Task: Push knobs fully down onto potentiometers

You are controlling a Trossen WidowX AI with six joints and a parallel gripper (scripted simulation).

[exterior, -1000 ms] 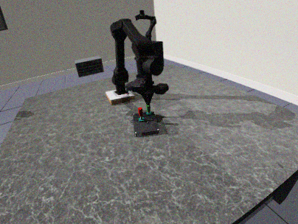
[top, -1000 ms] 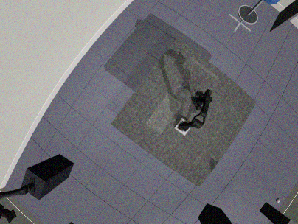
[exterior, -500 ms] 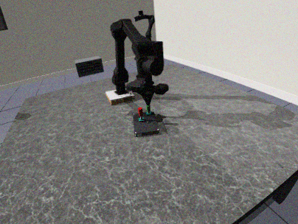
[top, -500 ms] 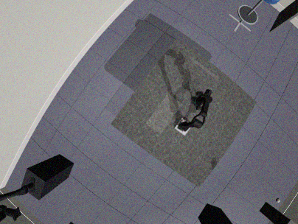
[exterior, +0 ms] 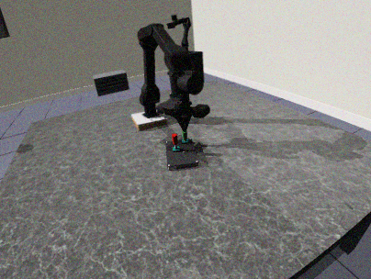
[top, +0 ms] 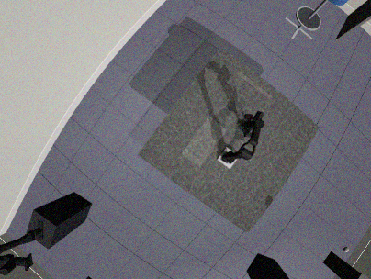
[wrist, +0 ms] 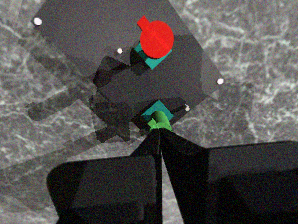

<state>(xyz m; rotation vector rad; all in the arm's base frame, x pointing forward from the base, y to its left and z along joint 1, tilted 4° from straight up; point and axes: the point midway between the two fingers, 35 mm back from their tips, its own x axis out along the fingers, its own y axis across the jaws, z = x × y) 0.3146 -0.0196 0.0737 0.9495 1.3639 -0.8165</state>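
My gripper tip is now 10 mm above the green knob. Round my gripper tip: red knob: 30 mm ahead, 60 mm to the right.
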